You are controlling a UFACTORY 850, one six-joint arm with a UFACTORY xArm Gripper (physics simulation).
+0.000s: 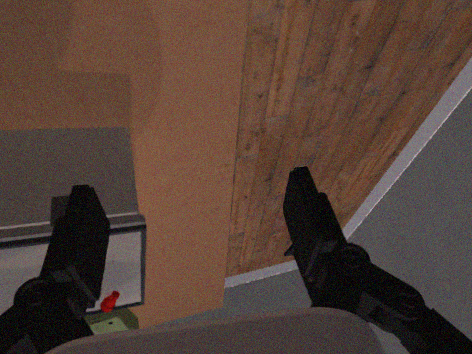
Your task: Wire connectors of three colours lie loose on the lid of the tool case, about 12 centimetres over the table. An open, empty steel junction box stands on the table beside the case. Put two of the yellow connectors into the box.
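My gripper [196, 195] is open with nothing between its fingers. Its fingertips are over the table, to the right of the tool case. The case [65, 165] is grey, at the left, with its pale, dark-edged lid [125, 265] at the lower left, partly behind the left finger. A red connector [110, 301] shows near the lid's lower right corner. No yellow connector shows. Below the lid's edge, part of a green, box-like thing [112, 322] shows, mostly hidden by the gripper body; its inside does not show, and I cannot tell if it is the junction box.
The orange-brown table top [190, 100] runs down the middle and ends at a straight right edge. Beyond it lie wooden floor boards [310, 100], a pale skirting strip [400, 162] and a grey wall [430, 210]. A dark latch [58, 207] juts from the case's side.
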